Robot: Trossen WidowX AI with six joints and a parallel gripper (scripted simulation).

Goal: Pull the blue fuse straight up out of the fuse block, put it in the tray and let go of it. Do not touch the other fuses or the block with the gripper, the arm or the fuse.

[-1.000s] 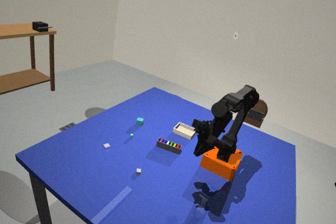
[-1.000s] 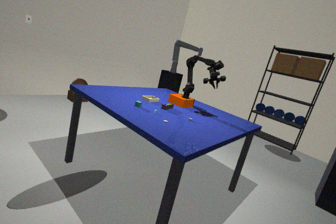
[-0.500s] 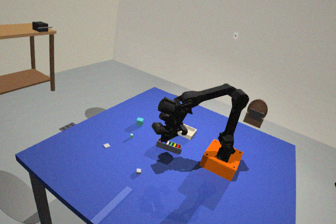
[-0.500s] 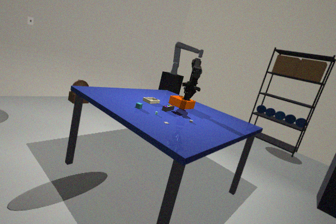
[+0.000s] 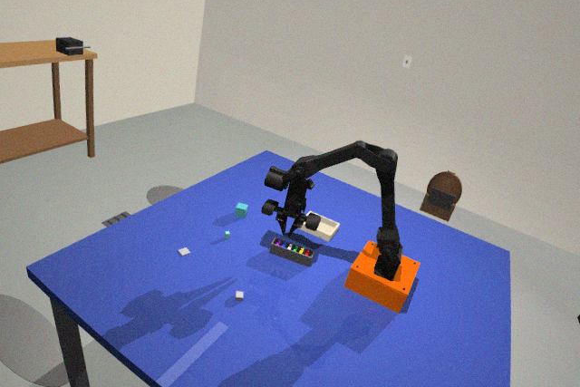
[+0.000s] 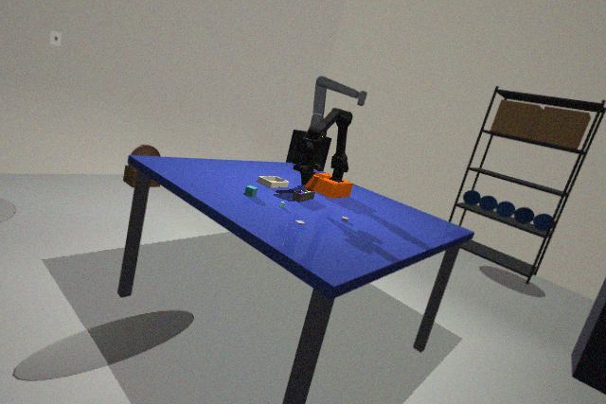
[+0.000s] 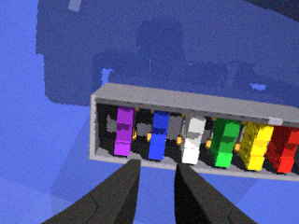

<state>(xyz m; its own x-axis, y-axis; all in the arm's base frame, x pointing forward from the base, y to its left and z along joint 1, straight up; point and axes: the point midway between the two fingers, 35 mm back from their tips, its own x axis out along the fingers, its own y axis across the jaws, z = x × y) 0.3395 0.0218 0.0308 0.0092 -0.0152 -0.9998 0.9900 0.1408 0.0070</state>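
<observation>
Right now my gripper tip is 50 mm above the blue fuse. Round my gripper tip: magenta fuse 20 mm ahead, 50 mm below; then white fuse 20 mm behind, 50 mm below; then green fuse 40 mm behind, 50 mm below.
</observation>
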